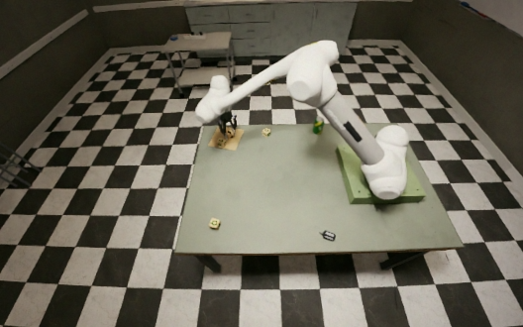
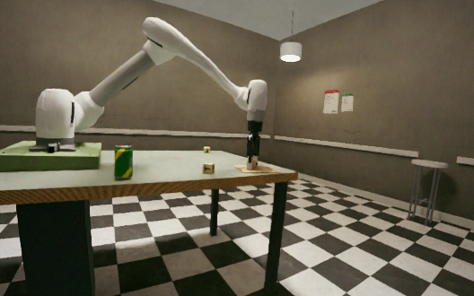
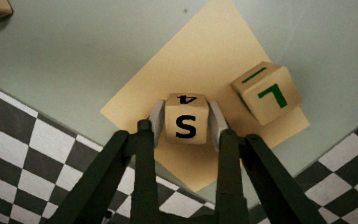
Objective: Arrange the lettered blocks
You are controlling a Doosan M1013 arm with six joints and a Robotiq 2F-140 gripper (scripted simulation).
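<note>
Right now the tan mat is 30 mm ahead of my hand and 30 mm below it. Also, from my hand: black object: 490 mm behind, 740 mm to the left, 20 mm below; yellow can: 620 mm behind, 10 mm to the left, 30 mm above.
</note>
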